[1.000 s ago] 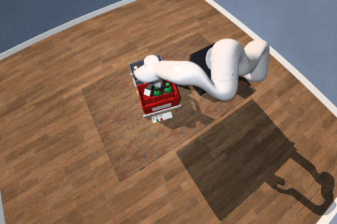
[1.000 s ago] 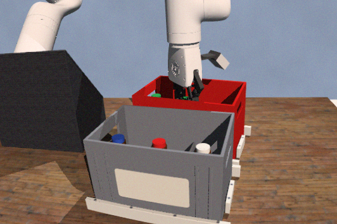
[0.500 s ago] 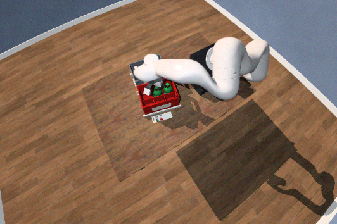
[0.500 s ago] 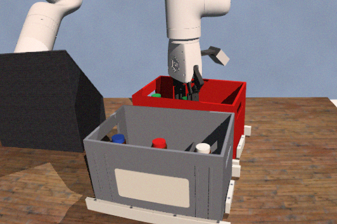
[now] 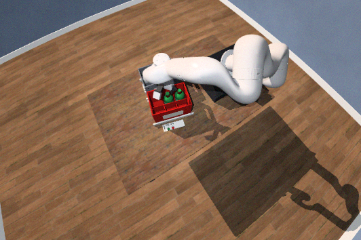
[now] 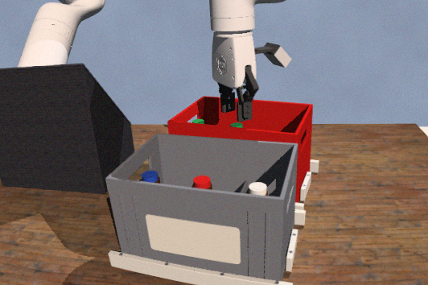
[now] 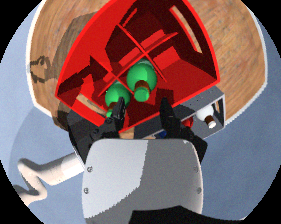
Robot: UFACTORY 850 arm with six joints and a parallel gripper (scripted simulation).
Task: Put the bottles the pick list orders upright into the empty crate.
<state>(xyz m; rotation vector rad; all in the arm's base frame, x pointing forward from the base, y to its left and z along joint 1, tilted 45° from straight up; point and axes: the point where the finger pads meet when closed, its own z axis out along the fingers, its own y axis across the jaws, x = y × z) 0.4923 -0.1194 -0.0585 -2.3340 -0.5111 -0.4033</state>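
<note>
My gripper is now 6 cm past the red-capped bottle, 22 cm to the left of it and 11 cm above it. Also, from my hand: grey crate (6 cm behind, 18 cm to the right, 12 cm below); red crate (2 cm ahead, 4 cm to the left, 12 cm below); green-capped bottle (11 cm below).
</note>
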